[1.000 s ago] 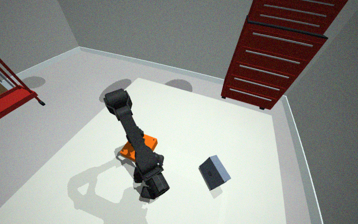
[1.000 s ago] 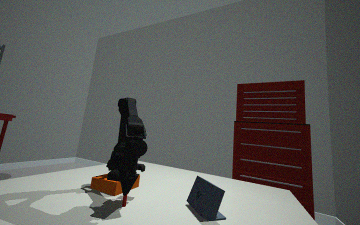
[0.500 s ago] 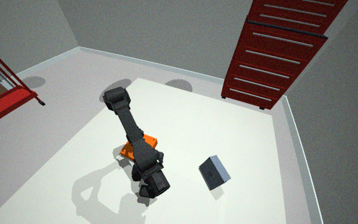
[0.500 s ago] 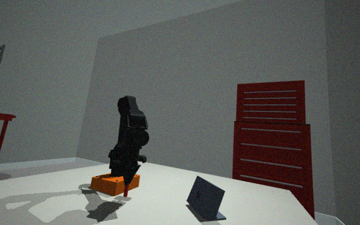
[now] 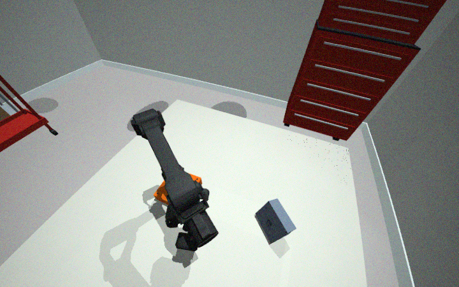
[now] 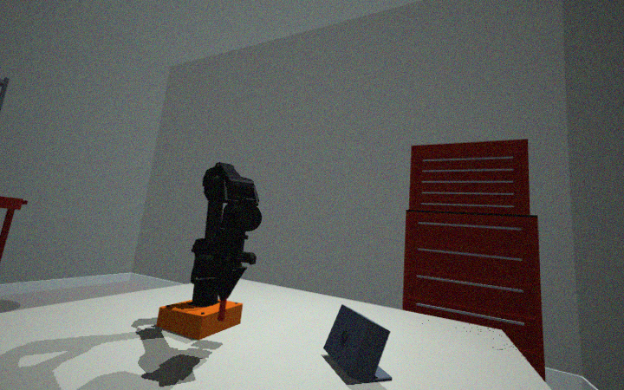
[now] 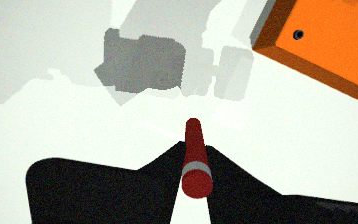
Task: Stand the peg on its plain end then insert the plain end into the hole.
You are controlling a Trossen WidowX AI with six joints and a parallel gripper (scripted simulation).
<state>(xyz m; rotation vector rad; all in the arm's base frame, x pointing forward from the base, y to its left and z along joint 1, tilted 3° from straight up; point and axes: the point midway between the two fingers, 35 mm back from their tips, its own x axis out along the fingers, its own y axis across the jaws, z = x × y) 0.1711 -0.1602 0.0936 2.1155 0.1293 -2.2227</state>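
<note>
Now: the grey sloped panel 290 mm ahead of my gripper tip, 100 mm to the left of it and 60 mm below it. The rest, counted from my gripper tip: red peg 10 mm above.
</note>
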